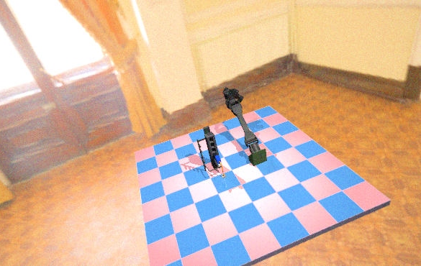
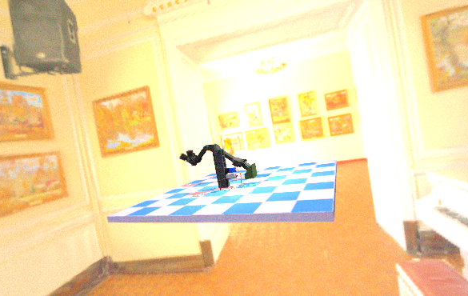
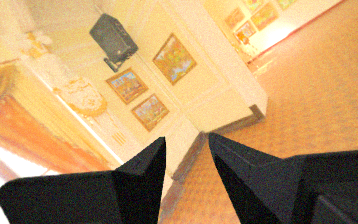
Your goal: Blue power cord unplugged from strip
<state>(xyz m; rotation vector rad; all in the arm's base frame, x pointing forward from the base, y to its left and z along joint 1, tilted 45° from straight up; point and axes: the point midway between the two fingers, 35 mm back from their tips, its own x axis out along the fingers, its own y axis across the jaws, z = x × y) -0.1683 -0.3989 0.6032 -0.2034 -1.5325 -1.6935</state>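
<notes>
Right now my gripper tip is 69 cm to the right of the blue plug, 47 cm short of it and 10 cm above it.
</notes>
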